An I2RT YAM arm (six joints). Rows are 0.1 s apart.
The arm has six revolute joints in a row. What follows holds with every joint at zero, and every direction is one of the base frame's. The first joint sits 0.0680 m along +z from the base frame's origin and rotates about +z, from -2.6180 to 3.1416 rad. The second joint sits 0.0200 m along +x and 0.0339 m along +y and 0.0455 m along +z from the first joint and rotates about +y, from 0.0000 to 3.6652 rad. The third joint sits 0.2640 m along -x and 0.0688 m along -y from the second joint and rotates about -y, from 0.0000 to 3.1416 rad. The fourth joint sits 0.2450 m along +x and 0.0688 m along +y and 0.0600 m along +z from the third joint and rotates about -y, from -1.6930 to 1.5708 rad. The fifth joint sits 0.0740 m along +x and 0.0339 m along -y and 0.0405 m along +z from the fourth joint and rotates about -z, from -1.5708 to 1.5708 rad. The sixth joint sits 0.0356 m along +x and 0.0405 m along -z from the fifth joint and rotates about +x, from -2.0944 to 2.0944 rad. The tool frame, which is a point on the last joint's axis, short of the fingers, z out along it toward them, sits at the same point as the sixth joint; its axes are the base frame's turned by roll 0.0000, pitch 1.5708 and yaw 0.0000 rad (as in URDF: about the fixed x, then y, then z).
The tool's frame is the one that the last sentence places.
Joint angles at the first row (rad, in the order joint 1, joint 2, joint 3, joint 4, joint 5, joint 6):
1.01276 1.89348 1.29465 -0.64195 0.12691 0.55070
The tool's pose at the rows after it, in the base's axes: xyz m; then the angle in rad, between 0 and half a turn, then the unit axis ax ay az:
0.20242, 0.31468, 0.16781, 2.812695, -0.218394, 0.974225, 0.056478
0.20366, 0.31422, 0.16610, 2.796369, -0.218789, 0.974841, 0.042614
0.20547, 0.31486, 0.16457, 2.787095, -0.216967, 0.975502, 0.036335
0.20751, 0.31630, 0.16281, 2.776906, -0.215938, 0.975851, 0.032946
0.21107, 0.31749, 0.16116, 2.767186, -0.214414, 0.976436, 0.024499
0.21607, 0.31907, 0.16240, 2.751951, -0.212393, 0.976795, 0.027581
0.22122, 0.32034, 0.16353, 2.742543, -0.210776, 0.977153, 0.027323
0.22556, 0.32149, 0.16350, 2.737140, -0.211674, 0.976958, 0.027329
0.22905, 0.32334, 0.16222, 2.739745, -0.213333, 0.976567, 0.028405
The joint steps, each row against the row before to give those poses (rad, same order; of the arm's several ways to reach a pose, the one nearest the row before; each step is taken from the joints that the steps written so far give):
0.00096 0.00699 -0.00600 -0.00386 0.02649 -0.00230
-0.00062 0.00603 0.00123 -0.00229 0.03033 -0.00527
-0.00177 0.00831 0.00474 0.00173 0.01520 -0.00011
-0.00148 0.00989 0.00543 0.00742 0.01162 -0.00143
-0.00465 0.01418 0.01273 -0.00222 0.01758 -0.00374
-0.00839 0.00732 0.01306 0.01131 0.00410 -0.00696
-0.00895 0.00979 0.01730 0.00092 0.00438 -0.00739
-0.00754 0.01024 0.01354 0.00278 0.00084 -0.01026
-0.00521 0.01380 0.01447 0.00030 -0.00554 -0.00778

